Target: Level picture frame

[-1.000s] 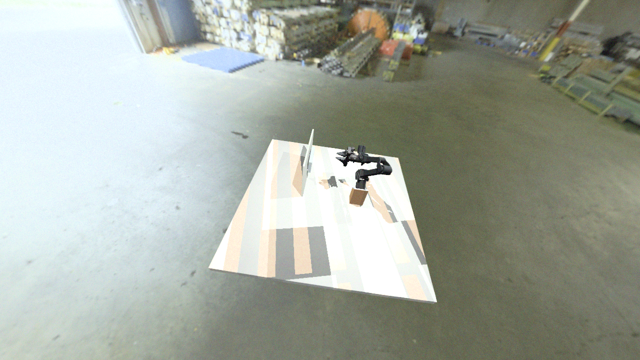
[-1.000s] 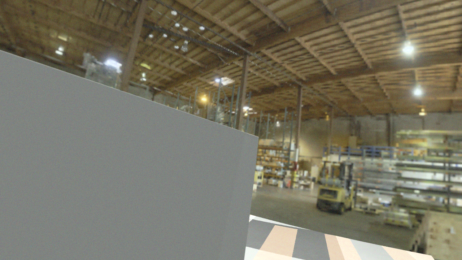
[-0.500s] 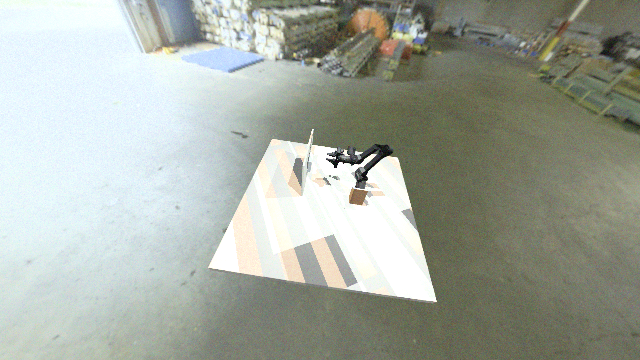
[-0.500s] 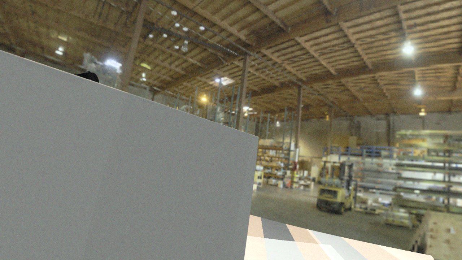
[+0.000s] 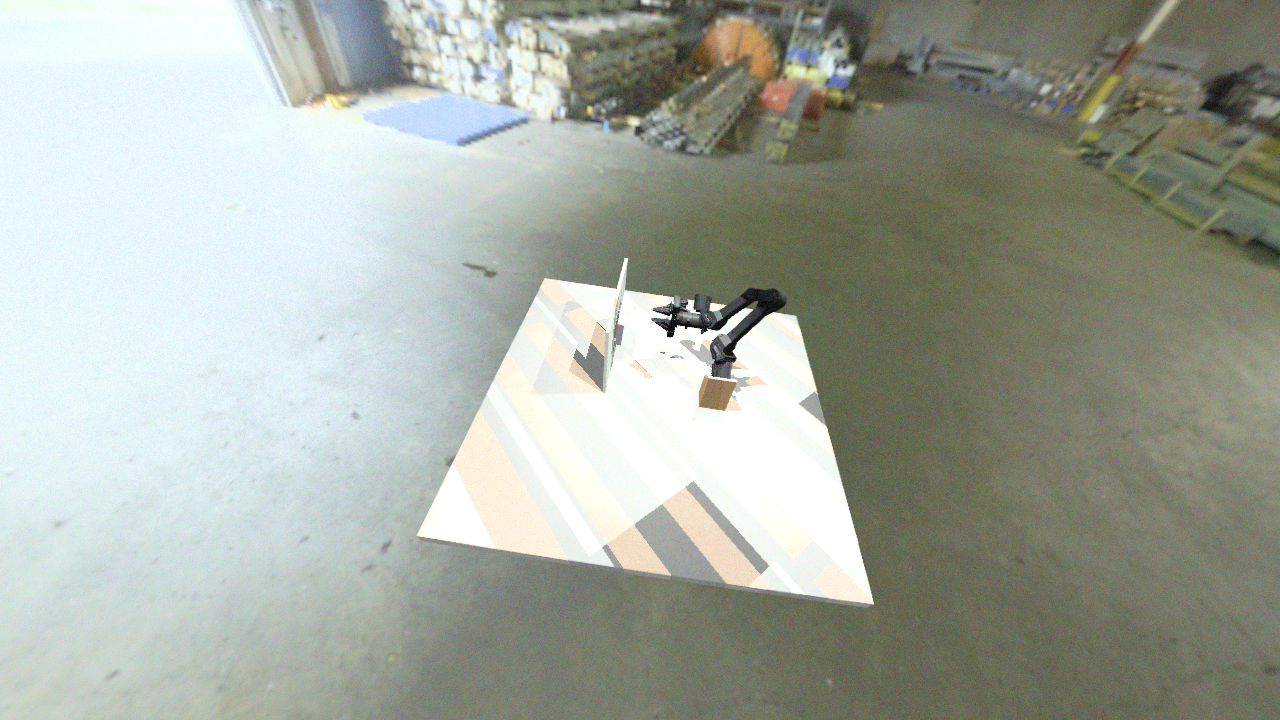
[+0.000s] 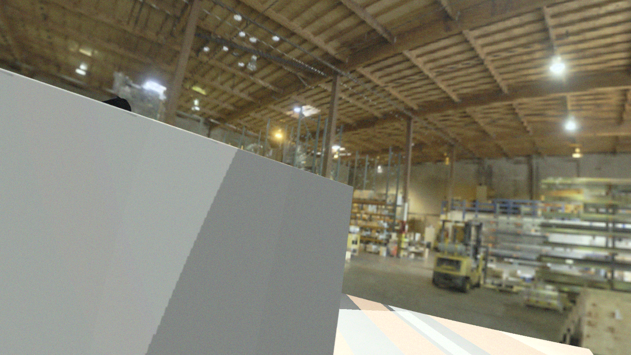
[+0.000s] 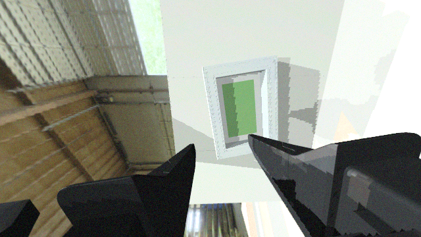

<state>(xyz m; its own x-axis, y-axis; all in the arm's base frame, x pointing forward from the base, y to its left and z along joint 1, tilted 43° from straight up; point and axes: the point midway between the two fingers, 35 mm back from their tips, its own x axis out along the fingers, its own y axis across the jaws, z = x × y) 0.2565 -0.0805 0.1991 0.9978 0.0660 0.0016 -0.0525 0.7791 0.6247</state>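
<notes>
Right now my gripper tip is 12 cm short of the picture frame and 5 cm above it. Also, from my gripper tip: wall panel: 13 cm ahead, 1 cm to the left, 7 cm below.
</notes>
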